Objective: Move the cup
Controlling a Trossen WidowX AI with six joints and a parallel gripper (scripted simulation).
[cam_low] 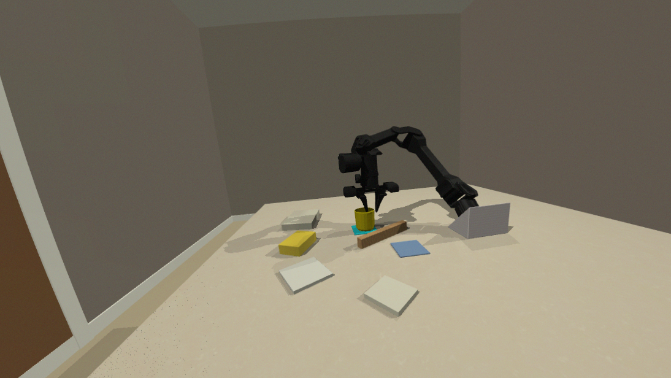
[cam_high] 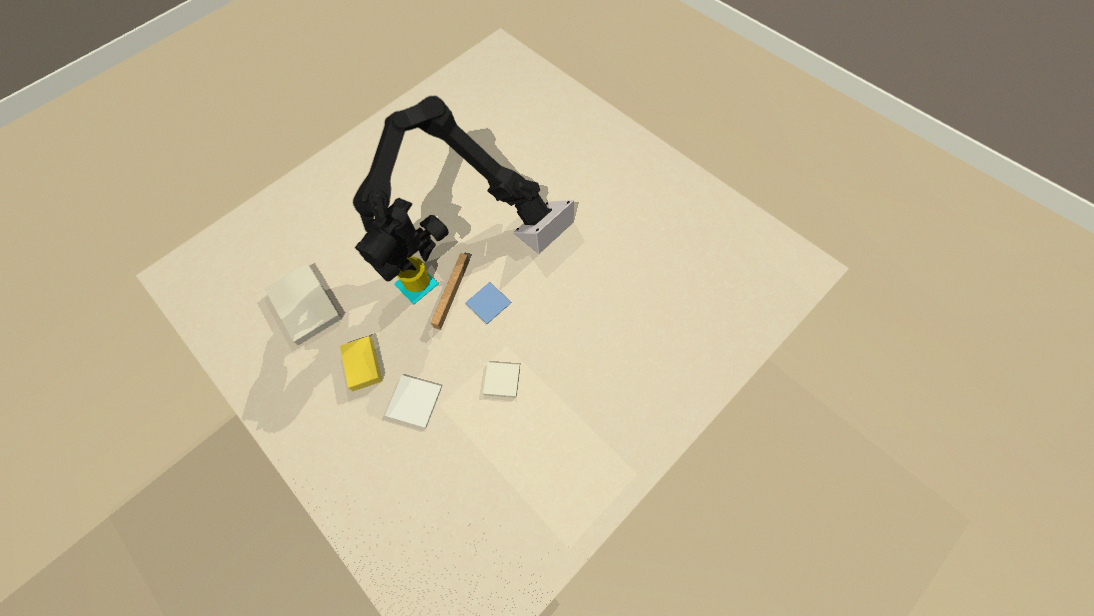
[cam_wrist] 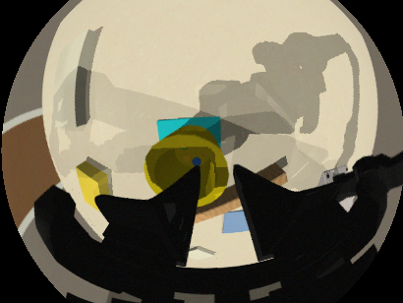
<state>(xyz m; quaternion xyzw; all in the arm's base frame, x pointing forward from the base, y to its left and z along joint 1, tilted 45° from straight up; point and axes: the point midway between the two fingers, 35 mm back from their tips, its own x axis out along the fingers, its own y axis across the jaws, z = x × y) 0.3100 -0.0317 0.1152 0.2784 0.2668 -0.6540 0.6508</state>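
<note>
Right now my gripper tip is 20 mm short of the yellow cup and 20 mm above it. From my gripper tip the other things lie so: wooden bar (90 mm to the left, 50 mm below, 10 mm behind); then blue marble (40 mm below, 20 mm ahead, 10 mm to the left); then cyan pad (70 mm below, 30 mm ahead).
</note>
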